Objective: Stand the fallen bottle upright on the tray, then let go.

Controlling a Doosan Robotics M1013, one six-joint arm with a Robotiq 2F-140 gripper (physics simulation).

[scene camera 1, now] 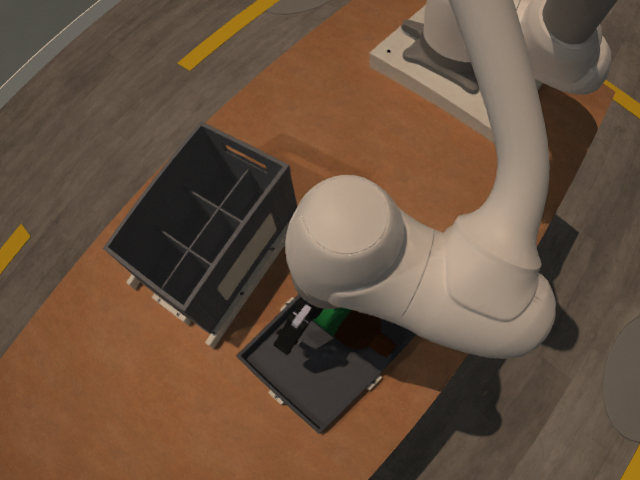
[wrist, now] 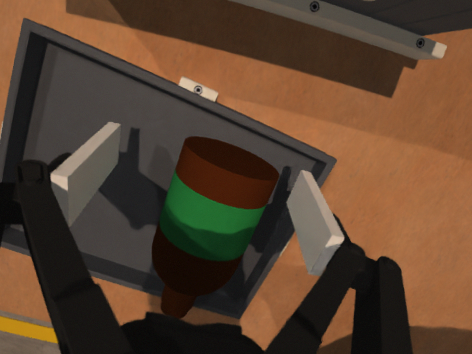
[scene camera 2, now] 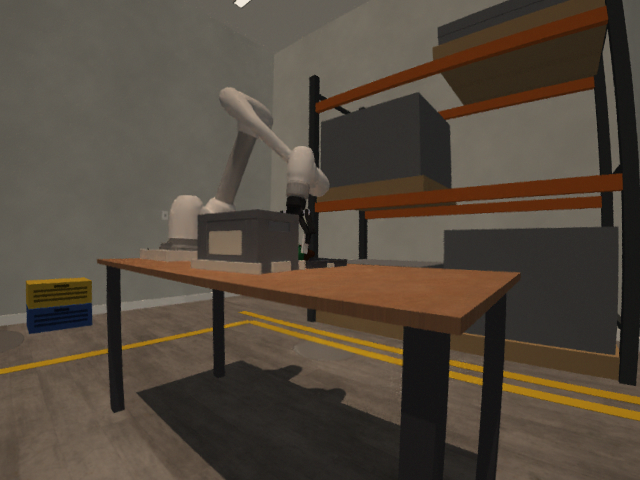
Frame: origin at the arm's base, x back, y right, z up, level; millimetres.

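Seen in the pictures: gripper, fingertip midpoint: [wrist: 210,166]; arm's base at its link origin: [scene camera 1: 452,53] [scene camera 2: 184,250].
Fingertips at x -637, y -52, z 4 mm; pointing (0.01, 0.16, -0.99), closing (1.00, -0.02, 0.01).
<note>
Pixels of each thing's middle, then the offset from my fingertips to it. Level surfaces: height alone.
- brown bottle with a green band, body centre: [wrist: 200,241] [scene camera 1: 354,323] [scene camera 2: 299,254] dx +6, dy -68, dz -7 mm
- tall dark crate with dividers, body centre: [scene camera 1: 204,230] [scene camera 2: 247,241] dx -3, dy +220, dz +39 mm
- wooden table at its surface level: dz -49 mm
The brown bottle with a green band [scene camera 1: 330,319] [wrist: 214,215] lies on its side in the dark grey tray [scene camera 1: 319,395] [wrist: 100,82]. In the wrist view its base is toward the top and its neck toward the bottom, over the tray's near wall. A small part of the bottle [scene camera 2: 300,253] shows past the divided crate in scene camera 2. My gripper [scene camera 2: 306,245] [wrist: 210,166] is open, pointing down low over the tray, with one pad on each side of the bottle and gaps between. The arm hides part of the bottle and gripper in scene camera 1.
A tall dark crate with dividers [scene camera 1: 199,307] [scene camera 2: 279,240] stands beside the tray on the wooden table [scene camera 1: 129,413] [scene camera 2: 392,284]. Its base rail [wrist: 350,32] shows at the top of the wrist view. A rack with an orange beam [scene camera 2: 496,192] stands behind the table.
</note>
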